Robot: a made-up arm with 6 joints. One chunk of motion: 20 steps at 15 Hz.
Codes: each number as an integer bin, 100 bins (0 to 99) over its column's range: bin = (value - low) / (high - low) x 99, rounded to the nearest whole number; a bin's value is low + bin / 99 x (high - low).
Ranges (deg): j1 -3.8..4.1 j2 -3.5..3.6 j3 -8..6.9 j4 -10.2..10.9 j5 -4.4..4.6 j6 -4.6..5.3
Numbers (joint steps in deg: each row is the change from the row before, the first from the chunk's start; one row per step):
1: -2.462 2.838 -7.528 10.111 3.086 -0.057
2: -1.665 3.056 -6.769 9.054 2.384 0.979
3: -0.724 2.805 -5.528 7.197 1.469 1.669
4: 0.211 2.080 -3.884 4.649 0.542 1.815
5: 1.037 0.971 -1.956 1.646 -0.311 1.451
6: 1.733 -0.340 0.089 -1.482 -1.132 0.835
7: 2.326 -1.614 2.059 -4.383 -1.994 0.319
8: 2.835 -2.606 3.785 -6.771 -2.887 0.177
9: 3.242 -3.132 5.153 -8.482 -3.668 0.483
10: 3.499 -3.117 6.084 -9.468 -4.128 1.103
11: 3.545 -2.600 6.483 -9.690 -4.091 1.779
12: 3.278 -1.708 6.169 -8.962 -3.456 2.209
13: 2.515 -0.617 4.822 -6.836 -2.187 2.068
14: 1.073 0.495 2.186 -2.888 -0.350 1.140
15: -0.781 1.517 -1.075 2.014 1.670 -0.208
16: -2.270 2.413 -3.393 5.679 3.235 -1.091
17: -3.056 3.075 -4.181 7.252 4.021 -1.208
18: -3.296 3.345 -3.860 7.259 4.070 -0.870
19: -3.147 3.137 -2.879 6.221 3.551 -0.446
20: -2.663 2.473 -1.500 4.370 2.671 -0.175
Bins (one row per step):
1: 17 88 3 95 82 45
2: 27 91 8 90 75 56
3: 39 88 16 82 65 63
4: 50 78 27 70 54 64
5: 61 62 40 56 45 61
6: 69 44 54 41 36 54
7: 77 26 67 27 26 49
8: 83 12 78 16 17 48
9: 88 5 87 8 8 51
10: 91 5 94 3 3 57
11: 92 13 96 2 3 64
12: 89 25 94 6 10 68
13: 79 40 85 16 24 67
14: 61 56 68 34 45 57
15: 38 70 46 57 67 44
16: 19 82 31 75 84 35
17: 9 92 25 82 93 34
18: 6 95 28 82 93 37
19: 8 93 34 77 87 42
20: 14 83 43 68 78 44

